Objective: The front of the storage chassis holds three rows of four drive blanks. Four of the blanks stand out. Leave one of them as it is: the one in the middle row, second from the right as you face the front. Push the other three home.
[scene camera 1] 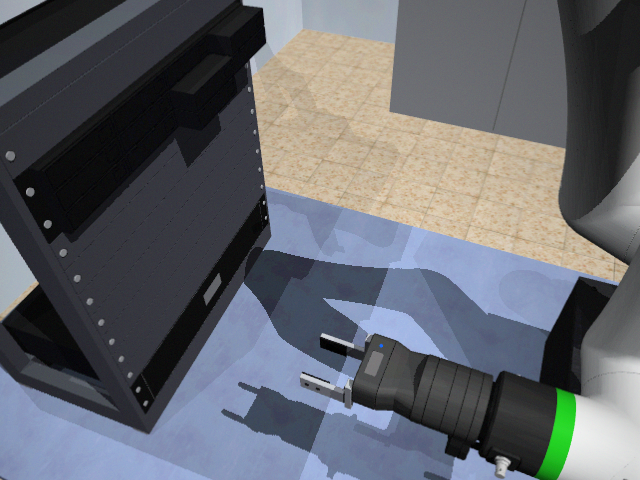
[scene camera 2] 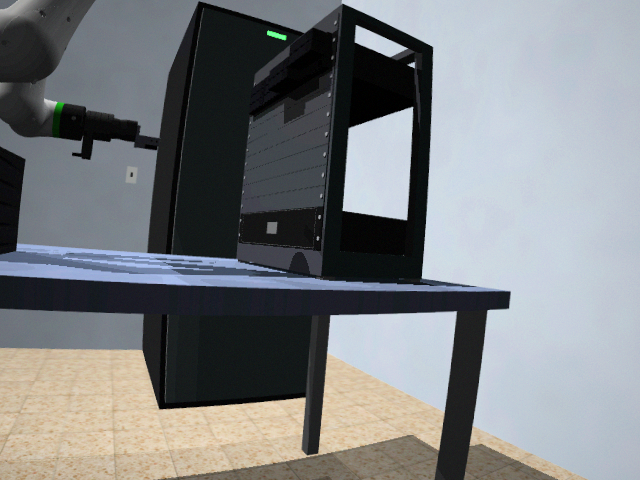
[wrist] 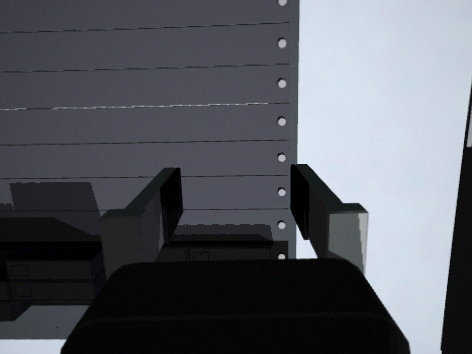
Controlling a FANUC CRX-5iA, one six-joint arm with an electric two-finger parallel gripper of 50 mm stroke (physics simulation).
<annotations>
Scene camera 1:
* my gripper: 311, 358
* rack: 140, 203
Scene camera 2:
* my gripper: 158, 144
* rack: 303, 102
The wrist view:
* my gripper: 236, 188
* rack: 72, 164
</annotations>
